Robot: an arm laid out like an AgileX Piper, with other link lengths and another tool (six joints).
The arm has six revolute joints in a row. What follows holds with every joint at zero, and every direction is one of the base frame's.
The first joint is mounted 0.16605 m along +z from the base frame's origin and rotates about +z.
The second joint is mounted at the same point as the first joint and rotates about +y.
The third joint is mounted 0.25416 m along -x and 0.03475 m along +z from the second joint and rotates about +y.
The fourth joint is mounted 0.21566 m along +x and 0.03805 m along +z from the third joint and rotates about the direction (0.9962, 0, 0.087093).
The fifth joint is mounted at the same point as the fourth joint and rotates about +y.
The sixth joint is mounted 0.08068 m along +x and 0.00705 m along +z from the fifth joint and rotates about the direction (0.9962, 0, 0.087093).
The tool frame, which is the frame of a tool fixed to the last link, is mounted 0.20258 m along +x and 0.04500 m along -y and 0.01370 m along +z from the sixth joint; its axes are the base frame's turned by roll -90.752, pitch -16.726 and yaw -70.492 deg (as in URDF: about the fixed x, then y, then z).
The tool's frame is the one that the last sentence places.
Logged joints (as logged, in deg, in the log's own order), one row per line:
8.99 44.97 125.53 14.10 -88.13 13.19
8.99 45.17 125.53 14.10 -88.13 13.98
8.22 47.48 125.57 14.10 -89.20 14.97
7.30 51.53 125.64 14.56 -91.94 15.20
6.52 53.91 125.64 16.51 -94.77 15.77
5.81 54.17 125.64 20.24 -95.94 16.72
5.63 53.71 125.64 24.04 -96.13 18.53
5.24 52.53 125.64 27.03 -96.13 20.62
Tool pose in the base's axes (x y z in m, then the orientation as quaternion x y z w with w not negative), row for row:
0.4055 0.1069 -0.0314 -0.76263 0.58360 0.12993 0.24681
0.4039 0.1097 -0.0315 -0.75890 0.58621 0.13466 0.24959
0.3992 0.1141 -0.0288 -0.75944 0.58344 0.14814 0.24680
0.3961 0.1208 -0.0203 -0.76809 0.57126 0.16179 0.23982
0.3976 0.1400 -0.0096 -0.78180 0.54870 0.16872 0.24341
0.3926 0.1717 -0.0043 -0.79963 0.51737 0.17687 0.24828
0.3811 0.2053 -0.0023 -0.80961 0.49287 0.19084 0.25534
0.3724 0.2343 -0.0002 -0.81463 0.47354 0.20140 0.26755
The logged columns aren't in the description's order. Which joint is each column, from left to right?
Columns, left to right: joint 6, joint 5, joint 2, joint 1, joint 3, joint 4.
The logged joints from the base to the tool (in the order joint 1, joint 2, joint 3, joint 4, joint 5, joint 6), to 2 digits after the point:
14.10 125.53 -88.13 13.19 44.97 8.99
14.10 125.53 -88.13 13.98 45.17 8.99
14.10 125.57 -89.20 14.97 47.48 8.22
14.56 125.64 -91.94 15.20 51.53 7.30
16.51 125.64 -94.77 15.77 53.91 6.52
20.24 125.64 -95.94 16.72 54.17 5.81
24.04 125.64 -96.13 18.53 53.71 5.63
27.03 125.64 -96.13 20.62 52.53 5.24

